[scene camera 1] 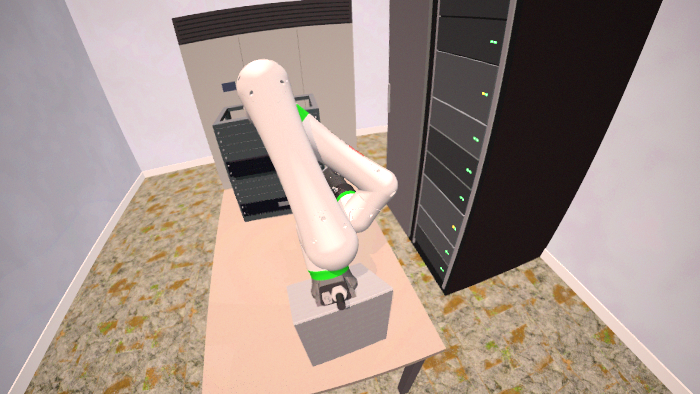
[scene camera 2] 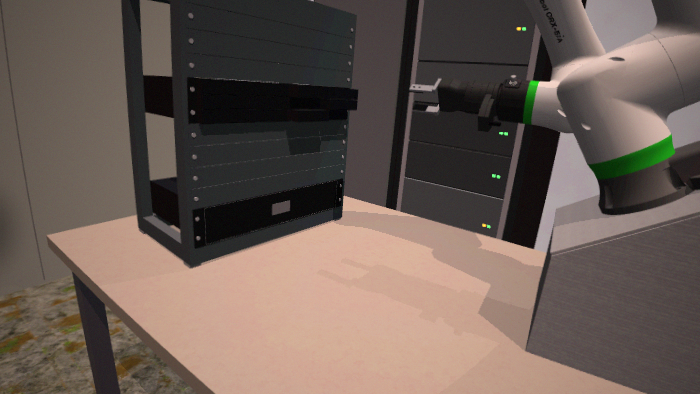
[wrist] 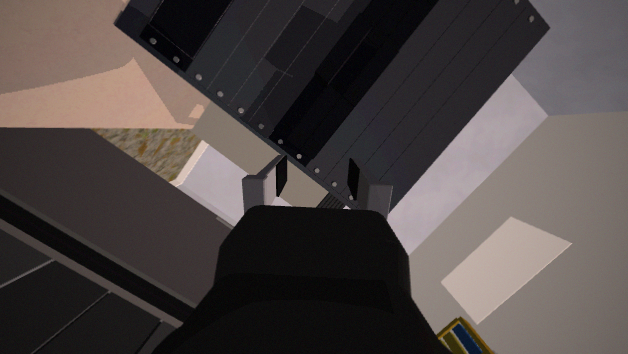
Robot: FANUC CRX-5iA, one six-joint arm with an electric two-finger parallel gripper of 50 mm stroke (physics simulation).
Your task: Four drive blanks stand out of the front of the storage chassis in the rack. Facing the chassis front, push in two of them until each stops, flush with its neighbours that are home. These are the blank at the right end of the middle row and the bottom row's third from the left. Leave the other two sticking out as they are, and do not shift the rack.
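Frame: origin at the arm's base, x right, y ahead, z up, level; metres.
Seen in the pictures: gripper, between the fingertips: [scene camera 2: 412,98] [wrist: 317,169]; arm's base, origin of its link: [scene camera 1: 334,288] [scene camera 2: 647,197].
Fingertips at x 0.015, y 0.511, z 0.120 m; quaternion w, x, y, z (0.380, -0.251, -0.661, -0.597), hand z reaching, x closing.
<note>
Offsets run from my fingertips to a thing's middle. "spot": to the spot under its first point. Level surfaces: height alone.
The black storage chassis [scene camera 1: 250,167] [scene camera 2: 240,102] [wrist: 370,55] sits across the middle of the dark rack [scene camera 1: 267,216] [scene camera 2: 184,150] [wrist: 415,90]. In scene camera 2, a drive blank {spot: dx -0.029, dy +0.172, dz -0.020 m} [scene camera 2: 352,100] at the chassis's right end stands out past the rack's edge. Other blank outlines are too dark to tell apart surely, including the bottom row's third. My gripper [scene camera 2: 414,97] [wrist: 317,169] is open and empty, apart from the chassis, right of it and at about its height in scene camera 2. The arm hides the gripper's fingers and the chassis's right part in scene camera 1.
The rack stands on the table {dz -0.391 m} [scene camera 1: 250,260] [scene camera 2: 250,310]. A lower black unit {spot: dx -0.334, dy +0.205, dz -0.298 m} [scene camera 1: 265,206] [scene camera 2: 240,215] has a pale label. The arm's grey pedestal [scene camera 1: 345,330] [scene camera 2: 615,290] is at the table's near end. A tall server cabinet [scene camera 1: 550,125] [scene camera 2: 450,165] stands to the right.
</note>
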